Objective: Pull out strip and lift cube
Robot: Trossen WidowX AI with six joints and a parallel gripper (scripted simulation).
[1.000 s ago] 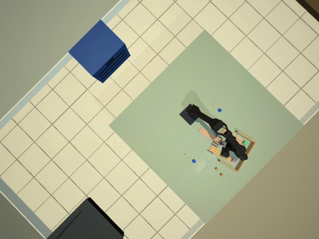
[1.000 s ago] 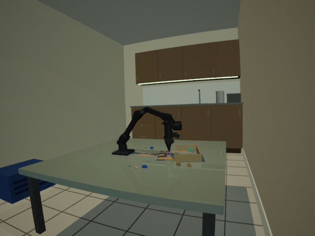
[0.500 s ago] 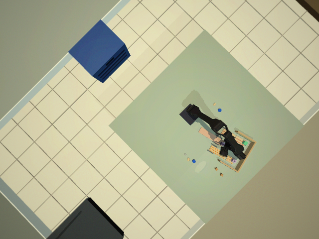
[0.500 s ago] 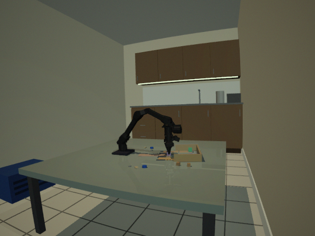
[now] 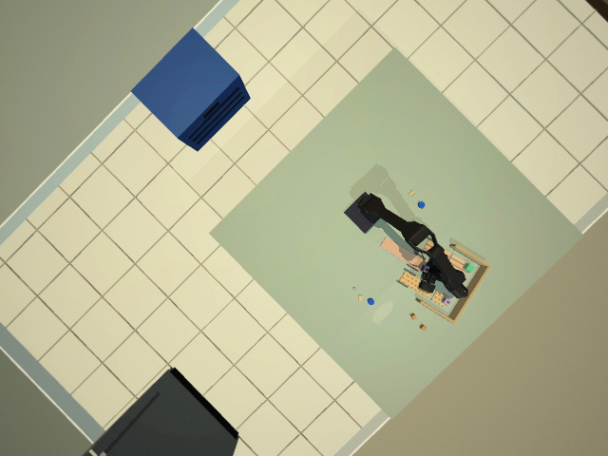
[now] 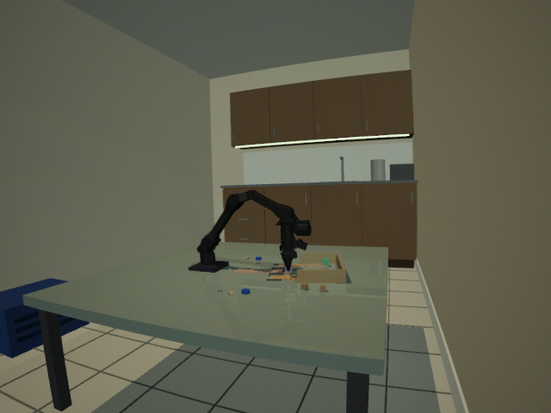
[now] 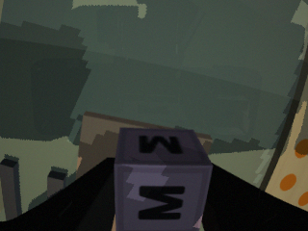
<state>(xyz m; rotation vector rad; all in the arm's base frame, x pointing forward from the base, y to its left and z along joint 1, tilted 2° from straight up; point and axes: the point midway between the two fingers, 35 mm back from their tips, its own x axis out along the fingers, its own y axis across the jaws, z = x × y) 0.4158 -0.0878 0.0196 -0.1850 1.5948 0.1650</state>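
Right now my gripper tip is 11 cm past the plain strip and 1 cm above it.
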